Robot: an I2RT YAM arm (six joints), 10 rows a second.
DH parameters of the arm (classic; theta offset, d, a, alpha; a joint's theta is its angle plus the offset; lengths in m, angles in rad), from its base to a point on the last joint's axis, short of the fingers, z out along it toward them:
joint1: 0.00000 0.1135 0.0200 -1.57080
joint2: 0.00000 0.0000 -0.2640 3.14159
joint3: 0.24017 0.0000 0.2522 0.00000
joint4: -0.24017 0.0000 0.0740 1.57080
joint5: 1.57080 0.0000 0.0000 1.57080
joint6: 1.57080 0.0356 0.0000 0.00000
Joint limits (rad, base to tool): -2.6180..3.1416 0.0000..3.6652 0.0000..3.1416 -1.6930..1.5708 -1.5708..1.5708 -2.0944..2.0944
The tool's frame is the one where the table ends.
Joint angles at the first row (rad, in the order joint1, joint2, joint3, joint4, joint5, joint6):
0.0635 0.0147 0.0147 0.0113 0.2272 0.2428
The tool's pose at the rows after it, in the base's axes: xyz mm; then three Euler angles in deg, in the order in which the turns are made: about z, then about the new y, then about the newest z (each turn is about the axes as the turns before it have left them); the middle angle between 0 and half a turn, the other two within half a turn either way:
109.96, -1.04, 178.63, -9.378, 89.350, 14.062
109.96, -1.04, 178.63, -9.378, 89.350, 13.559
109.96, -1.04, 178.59, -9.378, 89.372, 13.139
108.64, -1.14, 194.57, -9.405, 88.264, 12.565
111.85, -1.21, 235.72, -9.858, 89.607, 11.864
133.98, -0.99, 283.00, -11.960, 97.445, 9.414
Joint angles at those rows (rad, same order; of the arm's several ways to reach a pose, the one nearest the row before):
0.0635 0.0147 0.0147 0.0117 0.2272 0.2428
0.0635 0.0147 0.0147 0.0117 0.2272 0.2340
0.0635 0.0147 0.0147 0.0113 0.2272 0.2268
0.0635 0.0449 0.0689 0.0071 0.2275 0.2123
0.0635 0.1928 0.2375 -0.0376 0.2356 0.2054
0.0635 0.4584 0.4881 -0.1646 0.2699 0.2005

